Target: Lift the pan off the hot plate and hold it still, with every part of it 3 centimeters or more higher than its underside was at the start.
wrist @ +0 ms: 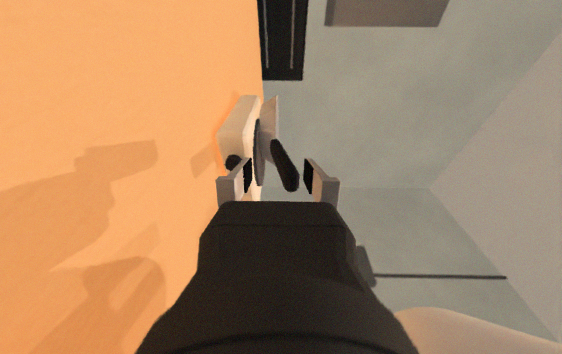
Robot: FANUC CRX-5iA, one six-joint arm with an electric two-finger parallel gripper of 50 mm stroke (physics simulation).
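Places are measured from the arm's base along level axes (x right, y ahead, z up), in centimetres.
Pixels of known places: gripper, fingertip midpoint: [278, 169].
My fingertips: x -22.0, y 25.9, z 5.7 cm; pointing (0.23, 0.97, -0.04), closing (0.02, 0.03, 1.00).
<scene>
Ahead of a thing's pixels: the offset from my fingertips to its top centre. "*": to the spot under its first point. Level surfaces: height alone.
The hot plate @(dx +11.3, dy +28.4, dz -5.6 cm) [236, 125] is a pale box with a dark knob, standing against the orange surface left of the middle. Its dark disc is seen nearly edge-on. The pan @(* dx +1.7, dy +26.8, dz -3.0 cm) [269, 120], pale with a black handle @(dx +5.6, dy +13.4, dz +2.8 cm) [284, 164], sits against the disc side. The handle slants toward the camera, down and to the right. My gripper [278, 169] is open. In the view the handle's end lies between the two fingertips, nearer the right one, with gaps on both sides. How deep it sits between them cannot be told. The left finger hides part of the hot plate.
The orange table top @(dz -12.7 cm) [100, 65] fills the left side, with shadows of the arm on it. A black bar [282, 45] with two pale lines comes in at the top, beyond the pan. A grey-brown block [385, 12] shows at the top right. A pale rounded shape [450, 330] is at the bottom right.
</scene>
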